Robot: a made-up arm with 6 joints. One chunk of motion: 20 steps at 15 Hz.
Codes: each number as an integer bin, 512 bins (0 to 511) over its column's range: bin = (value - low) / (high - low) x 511, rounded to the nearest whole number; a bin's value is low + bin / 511 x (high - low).
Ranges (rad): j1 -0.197..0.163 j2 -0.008..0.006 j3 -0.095..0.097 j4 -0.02..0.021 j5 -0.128..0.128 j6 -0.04..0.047
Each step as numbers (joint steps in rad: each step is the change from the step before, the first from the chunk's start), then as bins.
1 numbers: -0.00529 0.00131 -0.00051 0.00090 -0.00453 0.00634
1 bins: 272 340 251 260 246 272
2 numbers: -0.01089 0.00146 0.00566 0.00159 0.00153 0.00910
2 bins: 264 345 268 269 259 288
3 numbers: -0.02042 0.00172 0.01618 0.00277 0.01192 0.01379
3 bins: 251 355 296 284 279 316
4 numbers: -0.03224 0.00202 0.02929 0.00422 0.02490 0.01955
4 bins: 234 366 331 302 305 350
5 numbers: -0.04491 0.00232 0.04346 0.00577 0.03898 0.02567
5 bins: 216 377 369 321 333 386
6 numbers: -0.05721 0.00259 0.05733 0.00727 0.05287 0.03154
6 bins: 198 387 405 340 361 420
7 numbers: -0.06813 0.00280 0.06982 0.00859 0.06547 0.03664
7 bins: 183 394 439 356 386 450
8 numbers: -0.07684 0.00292 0.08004 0.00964 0.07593 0.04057
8 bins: 171 399 466 369 407 473
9 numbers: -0.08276 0.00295 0.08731 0.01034 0.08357 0.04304
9 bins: 162 400 485 378 422 488
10 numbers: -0.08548 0.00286 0.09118 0.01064 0.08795 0.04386
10 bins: 158 396 496 382 431 493
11 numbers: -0.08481 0.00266 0.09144 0.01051 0.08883 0.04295
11 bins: 159 389 496 380 433 487
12 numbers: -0.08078 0.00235 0.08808 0.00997 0.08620 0.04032
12 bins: 165 378 487 374 428 472
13 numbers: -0.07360 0.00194 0.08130 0.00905 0.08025 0.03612
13 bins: 175 363 469 362 416 447
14 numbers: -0.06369 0.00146 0.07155 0.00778 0.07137 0.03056
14 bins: 189 345 443 346 398 414
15 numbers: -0.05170 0.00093 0.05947 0.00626 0.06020 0.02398
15 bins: 206 326 411 327 376 376
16 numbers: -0.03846 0.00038 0.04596 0.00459 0.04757 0.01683
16 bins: 225 306 375 306 350 334
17 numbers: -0.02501 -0.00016 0.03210 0.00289 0.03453 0.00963
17 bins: 244 286 338 285 324 292
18 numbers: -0.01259 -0.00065 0.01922 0.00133 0.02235 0.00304
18 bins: 262 268 304 266 300 253
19 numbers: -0.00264 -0.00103 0.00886 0.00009 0.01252 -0.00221
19 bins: 276 254 276 250 280 222
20 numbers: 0.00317 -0.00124 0.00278 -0.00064 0.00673 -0.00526
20 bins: 284 247 260 241 269 204
